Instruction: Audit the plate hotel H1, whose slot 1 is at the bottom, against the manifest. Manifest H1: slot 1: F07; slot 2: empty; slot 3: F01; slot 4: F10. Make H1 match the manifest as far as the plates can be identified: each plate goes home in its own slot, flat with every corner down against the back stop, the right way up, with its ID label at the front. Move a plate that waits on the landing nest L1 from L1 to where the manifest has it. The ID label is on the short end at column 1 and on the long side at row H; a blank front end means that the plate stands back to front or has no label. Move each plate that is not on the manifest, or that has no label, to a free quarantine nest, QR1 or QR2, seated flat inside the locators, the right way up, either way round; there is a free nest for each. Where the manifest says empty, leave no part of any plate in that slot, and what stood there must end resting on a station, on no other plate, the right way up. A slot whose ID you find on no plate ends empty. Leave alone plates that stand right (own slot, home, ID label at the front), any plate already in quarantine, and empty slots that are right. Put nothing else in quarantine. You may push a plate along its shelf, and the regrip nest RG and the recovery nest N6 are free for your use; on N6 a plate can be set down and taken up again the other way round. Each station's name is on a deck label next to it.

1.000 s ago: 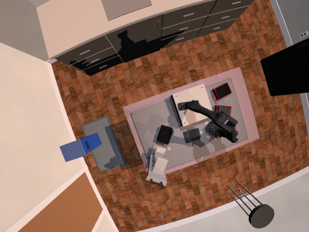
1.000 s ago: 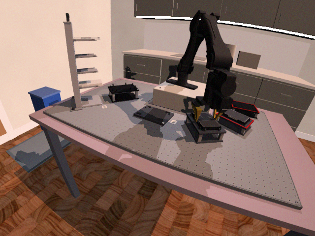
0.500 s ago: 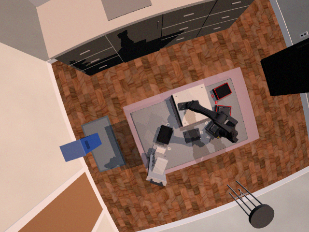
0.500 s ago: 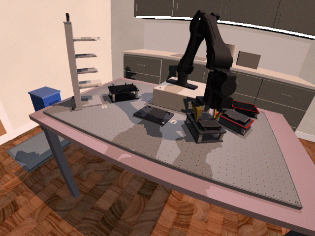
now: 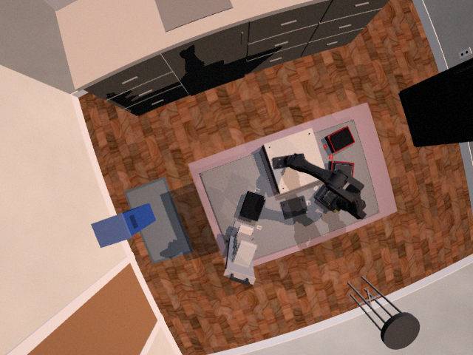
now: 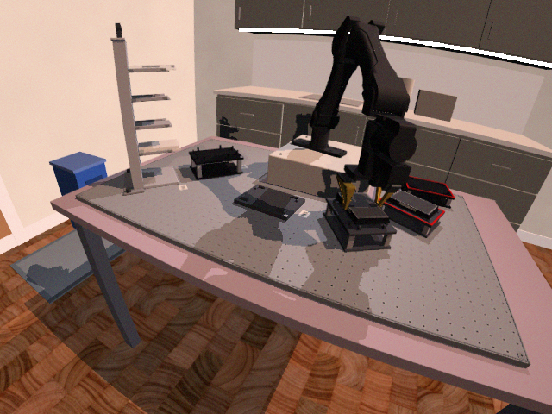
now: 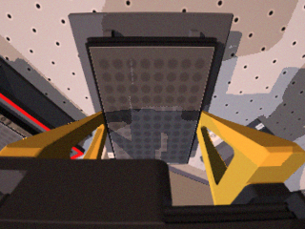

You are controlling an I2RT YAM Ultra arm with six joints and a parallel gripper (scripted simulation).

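Now: the L1 deck label 80 mm behind my hand, 70 mm to the right of it and 70 mm below it. From my hand the other things lie so: H1 deck label 130 mm ahead, 500 mm to the right, 70 mm below; then N6 label 20 mm ahead, 140 mm to the right, 70 mm below; then dark plate 170 mm behind, 110 mm to the left, 20 mm below.
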